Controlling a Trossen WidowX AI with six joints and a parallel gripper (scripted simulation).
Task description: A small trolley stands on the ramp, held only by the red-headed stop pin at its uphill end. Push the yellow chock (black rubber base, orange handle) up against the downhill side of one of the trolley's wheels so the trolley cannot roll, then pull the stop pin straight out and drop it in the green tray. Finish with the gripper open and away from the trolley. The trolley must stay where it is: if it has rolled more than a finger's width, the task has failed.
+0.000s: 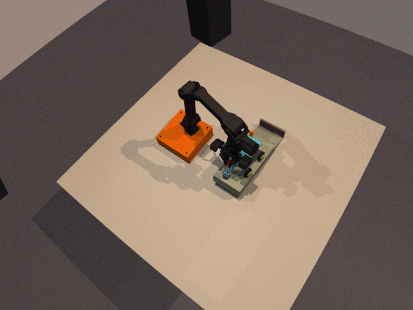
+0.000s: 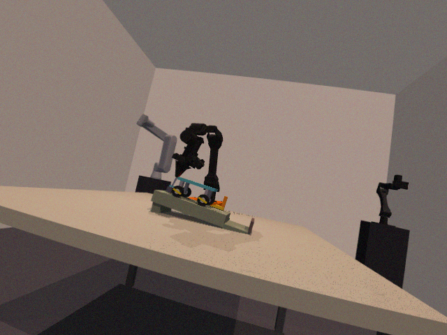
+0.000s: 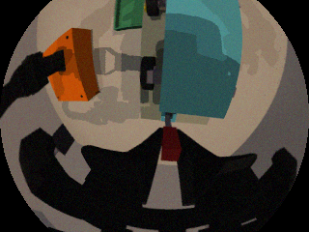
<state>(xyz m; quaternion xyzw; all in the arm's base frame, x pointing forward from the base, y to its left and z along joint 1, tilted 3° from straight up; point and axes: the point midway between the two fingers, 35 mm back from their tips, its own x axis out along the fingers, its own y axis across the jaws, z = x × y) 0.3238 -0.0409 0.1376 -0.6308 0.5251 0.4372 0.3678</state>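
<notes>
The green tray lies 190 mm to the left of my gripper tip, 170 mm below it and 130 mm behind it. From my gripper tip the other things lie so: trolley (110 mm to the left, 50 mm below); then yellow chock (210 mm to the left, 80 mm below, 60 mm behind); then red-headed stop pin (right at my gripper tip).
</notes>
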